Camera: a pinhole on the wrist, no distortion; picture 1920 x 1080 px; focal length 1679.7 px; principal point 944.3 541.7 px. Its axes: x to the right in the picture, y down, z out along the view. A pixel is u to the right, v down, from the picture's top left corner.
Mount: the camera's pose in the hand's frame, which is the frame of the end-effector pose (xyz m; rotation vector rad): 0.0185 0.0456 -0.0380 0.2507 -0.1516 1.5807
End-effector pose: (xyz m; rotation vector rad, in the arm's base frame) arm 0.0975 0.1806 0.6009 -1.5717 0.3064 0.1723
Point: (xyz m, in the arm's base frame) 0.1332 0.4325 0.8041
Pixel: 96 997
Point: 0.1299 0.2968 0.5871
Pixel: 930 584
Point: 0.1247 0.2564 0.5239
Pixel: 1682 279
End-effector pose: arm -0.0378 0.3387 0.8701 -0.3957 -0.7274 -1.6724
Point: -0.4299 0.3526 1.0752
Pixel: outside the picture
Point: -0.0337 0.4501 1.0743
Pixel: 1370 493
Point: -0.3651 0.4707 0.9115
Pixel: outside the picture
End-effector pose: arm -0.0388 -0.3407 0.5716 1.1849 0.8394 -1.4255
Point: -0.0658 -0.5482 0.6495
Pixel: 1240 890
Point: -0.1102 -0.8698 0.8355
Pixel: 1450 1011
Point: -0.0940 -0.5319 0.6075
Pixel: 980 664
